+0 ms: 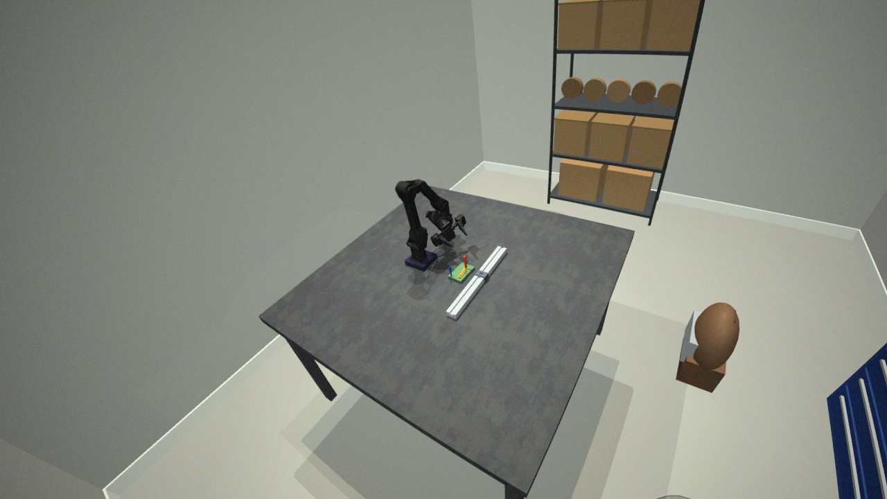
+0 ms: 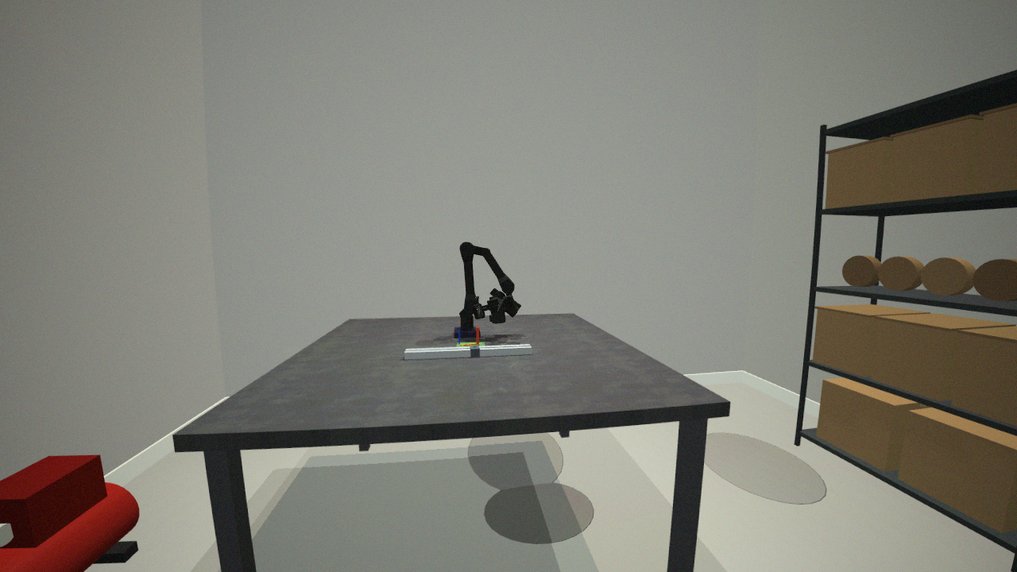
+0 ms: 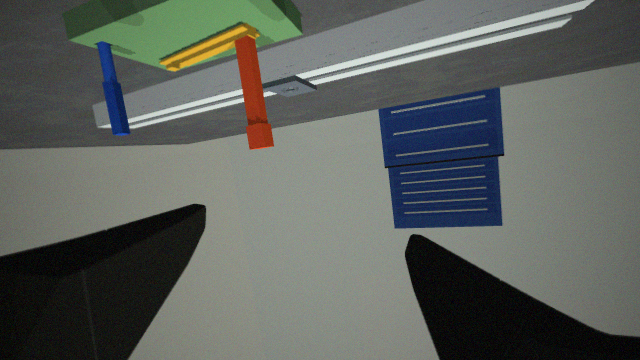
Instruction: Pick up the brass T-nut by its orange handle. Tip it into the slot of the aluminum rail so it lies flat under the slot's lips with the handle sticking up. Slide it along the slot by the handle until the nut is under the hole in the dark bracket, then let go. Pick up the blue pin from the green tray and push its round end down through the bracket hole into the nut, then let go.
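Right now my gripper tip is 11 cm above the green tray, 10 cm to the left of it and 3 cm short of it. Also, from my gripper tip: blue pin: 12 cm to the right, 9 cm below, 2 cm ahead.
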